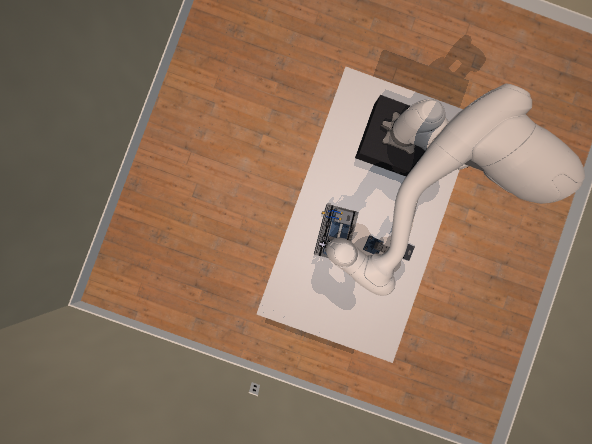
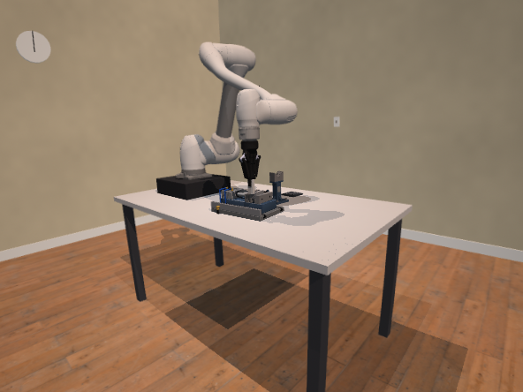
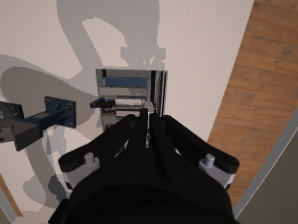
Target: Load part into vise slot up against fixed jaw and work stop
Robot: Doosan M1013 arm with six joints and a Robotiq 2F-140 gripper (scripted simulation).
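The part is 4 cm to the left of my hand and 4 cm below it. The rest, counted from my hand: vise base (8 cm behind, 5 cm to the left, 10 cm below).
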